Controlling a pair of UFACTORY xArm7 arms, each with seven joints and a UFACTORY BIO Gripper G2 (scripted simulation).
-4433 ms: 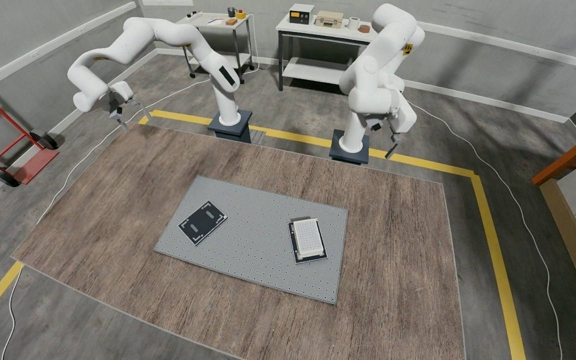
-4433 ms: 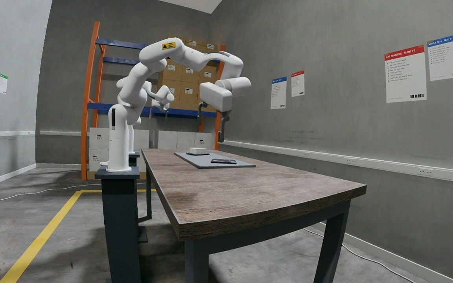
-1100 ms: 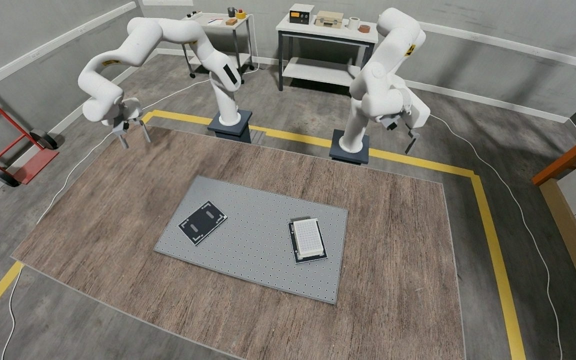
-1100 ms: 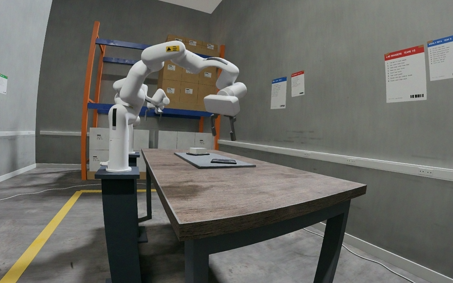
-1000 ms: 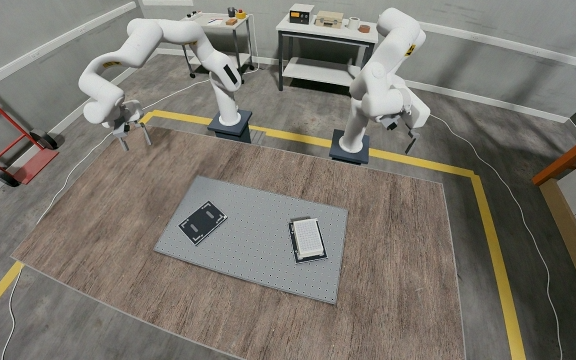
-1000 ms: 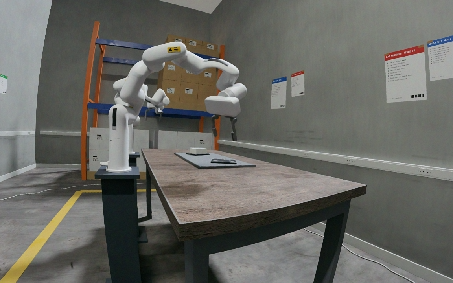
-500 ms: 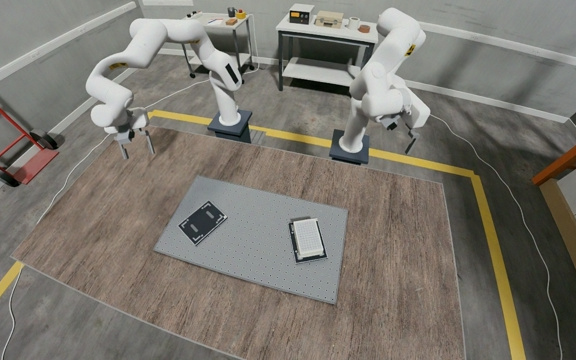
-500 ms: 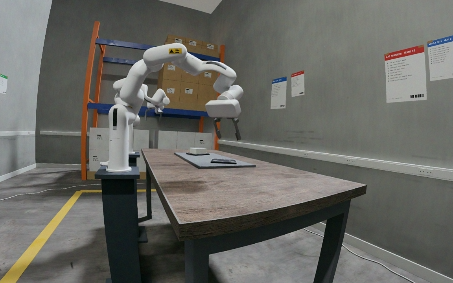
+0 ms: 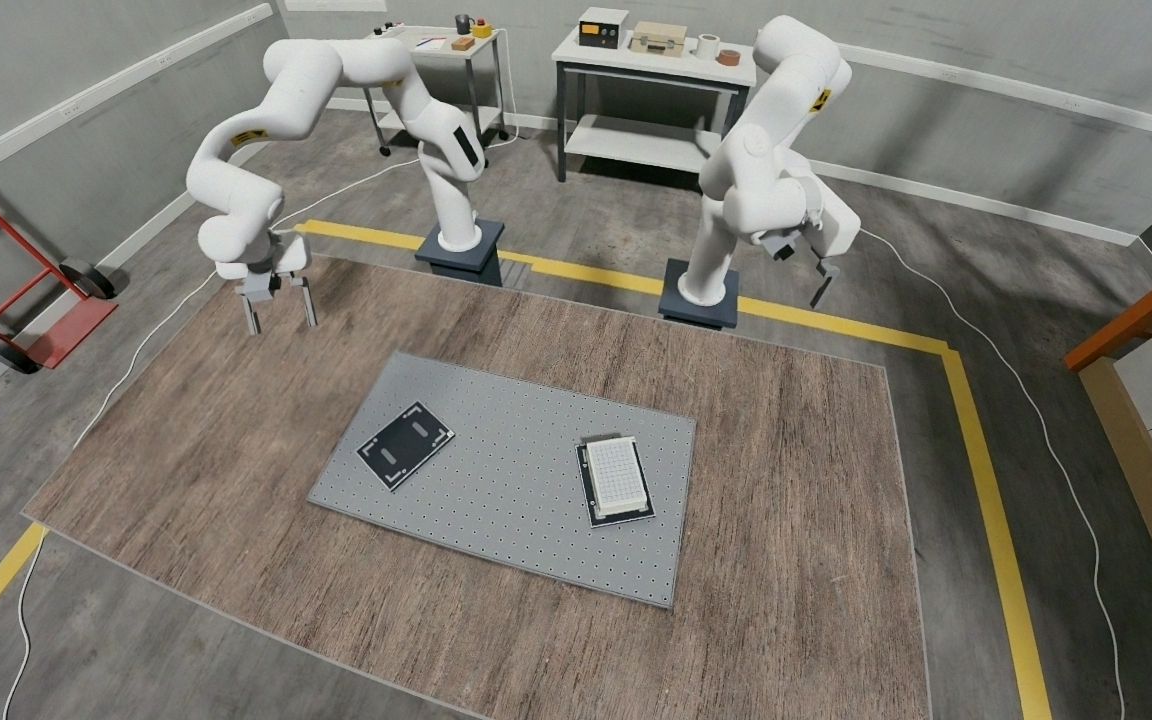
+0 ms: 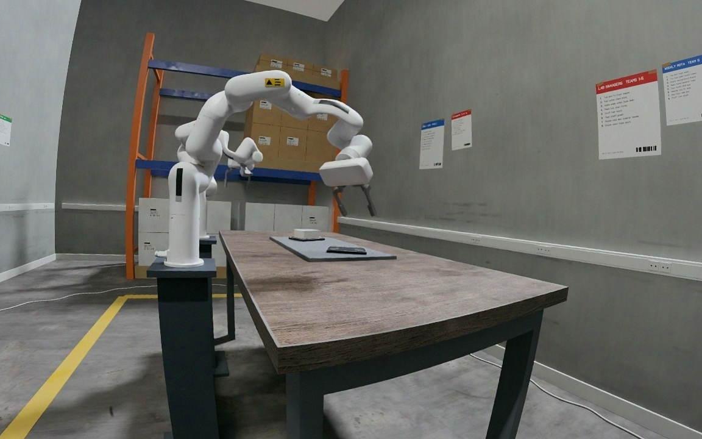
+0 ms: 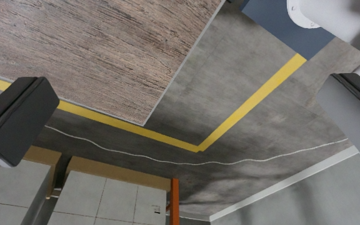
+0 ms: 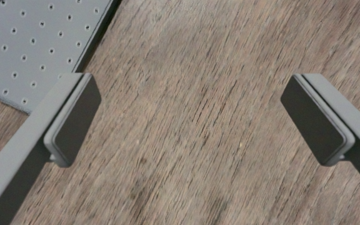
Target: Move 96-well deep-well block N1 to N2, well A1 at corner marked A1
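Observation:
Now: the white deep-well block 70 cm to the left of my right hand, 15 cm below it and 5 cm ahead of it. The rest, counted from my right hand: nest N2: 28 cm to the left, 18 cm below, 10 cm ahead; white mark: 36 cm to the left, 17 cm below, 5 cm ahead; nest N1: 70 cm to the left, 18 cm below, 5 cm ahead.

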